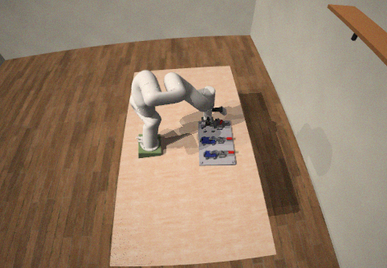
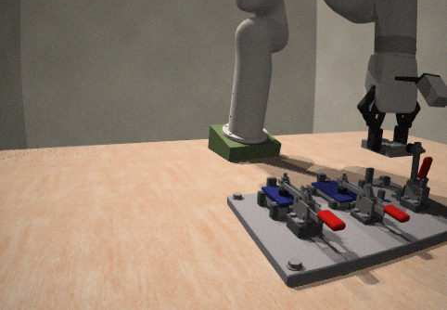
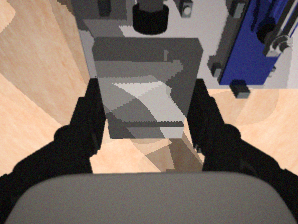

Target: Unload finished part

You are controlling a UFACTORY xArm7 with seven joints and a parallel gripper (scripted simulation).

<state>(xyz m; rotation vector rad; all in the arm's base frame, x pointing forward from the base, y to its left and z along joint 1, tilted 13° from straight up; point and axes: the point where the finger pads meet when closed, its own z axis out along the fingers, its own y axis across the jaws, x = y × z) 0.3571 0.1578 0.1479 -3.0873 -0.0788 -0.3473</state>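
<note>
The blue blank lies 11 cm to the right of my hand, 9 cm below it and 1 cm ahead of it. From my hand the other things lie so: grey fixture plate (11 cm to the right, 10 cm below, 6 cm ahead); grey finished part (1 cm below, 1 cm behind).
</note>
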